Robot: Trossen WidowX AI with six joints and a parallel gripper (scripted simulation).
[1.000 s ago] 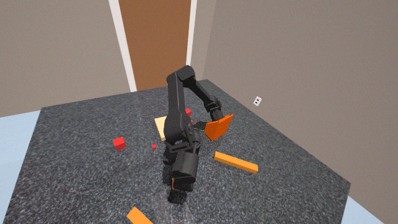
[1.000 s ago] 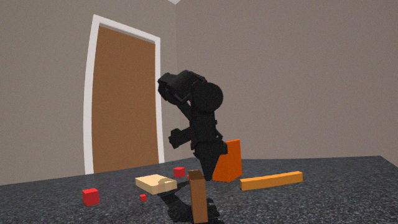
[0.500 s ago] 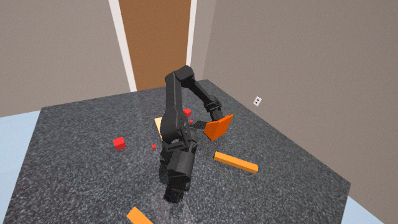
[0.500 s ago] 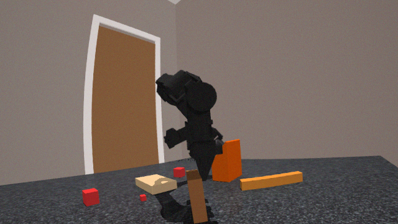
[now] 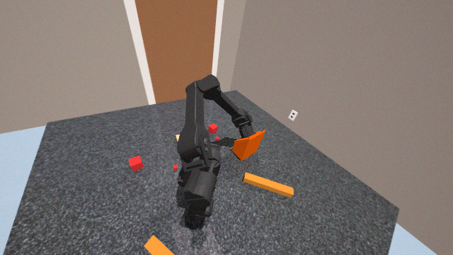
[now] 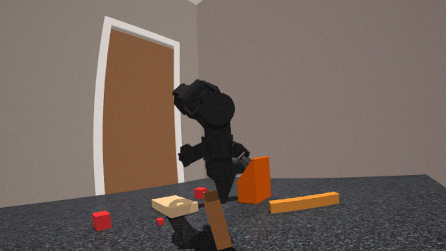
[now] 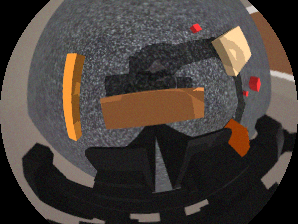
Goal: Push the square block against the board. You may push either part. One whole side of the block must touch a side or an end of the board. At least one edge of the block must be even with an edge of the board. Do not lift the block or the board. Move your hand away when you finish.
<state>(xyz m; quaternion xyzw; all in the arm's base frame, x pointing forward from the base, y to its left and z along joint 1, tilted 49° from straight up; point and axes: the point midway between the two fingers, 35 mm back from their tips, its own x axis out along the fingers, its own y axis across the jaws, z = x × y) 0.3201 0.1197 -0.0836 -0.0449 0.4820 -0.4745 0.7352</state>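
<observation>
Now: gripper tip 1 cm short of the square brown block, 1 cm to the left of it and 3 cm above it. Also, from my gripper tip: tan block: 6 cm behind, 30 cm to the right, 7 cm below.
</observation>
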